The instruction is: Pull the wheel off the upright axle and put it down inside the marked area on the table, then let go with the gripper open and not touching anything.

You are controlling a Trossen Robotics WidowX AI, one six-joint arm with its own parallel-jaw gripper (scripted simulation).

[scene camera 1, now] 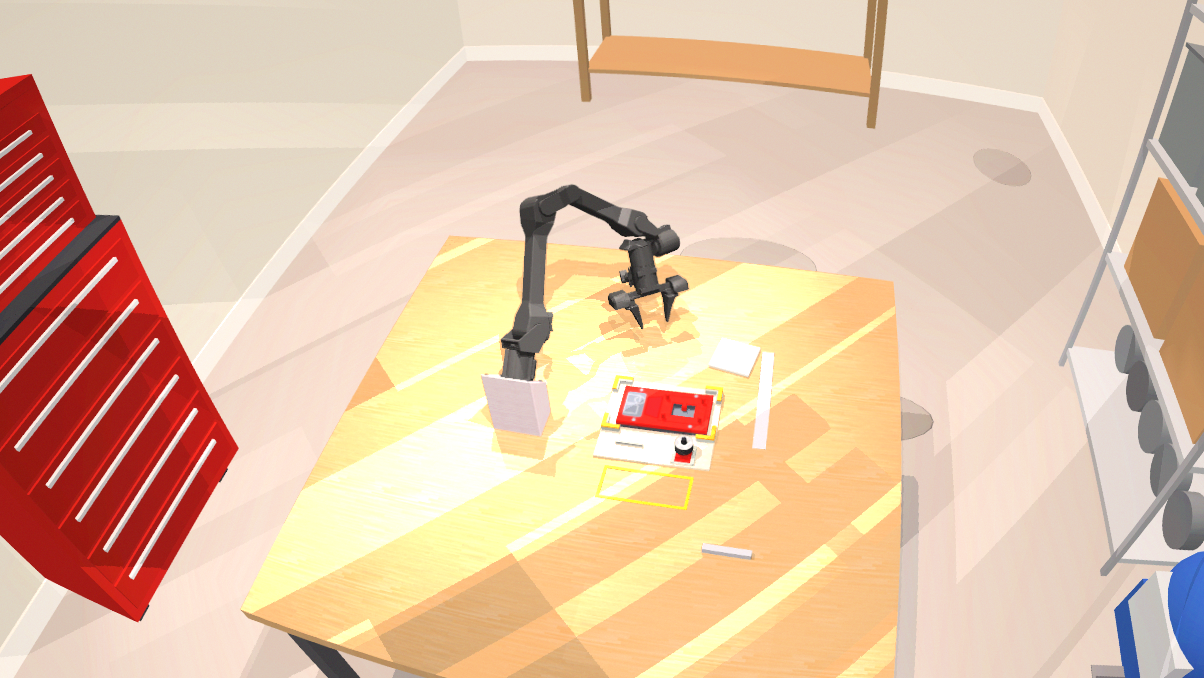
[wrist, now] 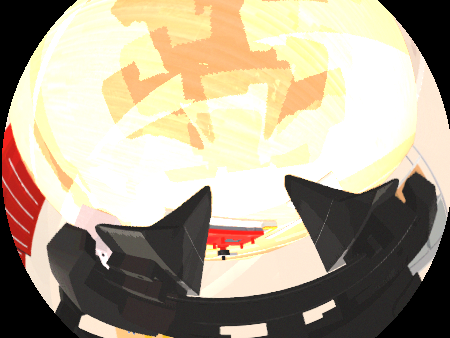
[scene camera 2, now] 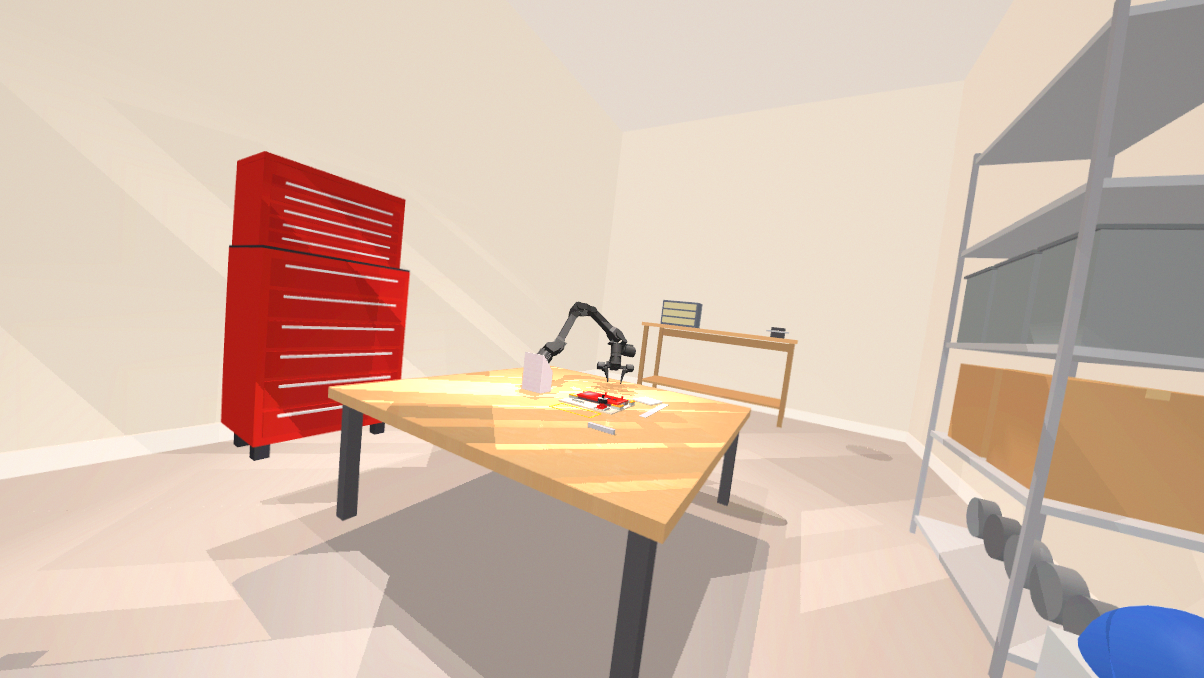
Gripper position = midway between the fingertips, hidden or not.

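My gripper (scene camera 1: 654,325) is open and it's holding nothing, and you get my gripper (wrist: 248,185) in the wrist view too. There's also a red fixture plate (wrist: 218,235), plus a white square pad (scene camera 1: 732,356) and a long white strip (scene camera 1: 765,385).
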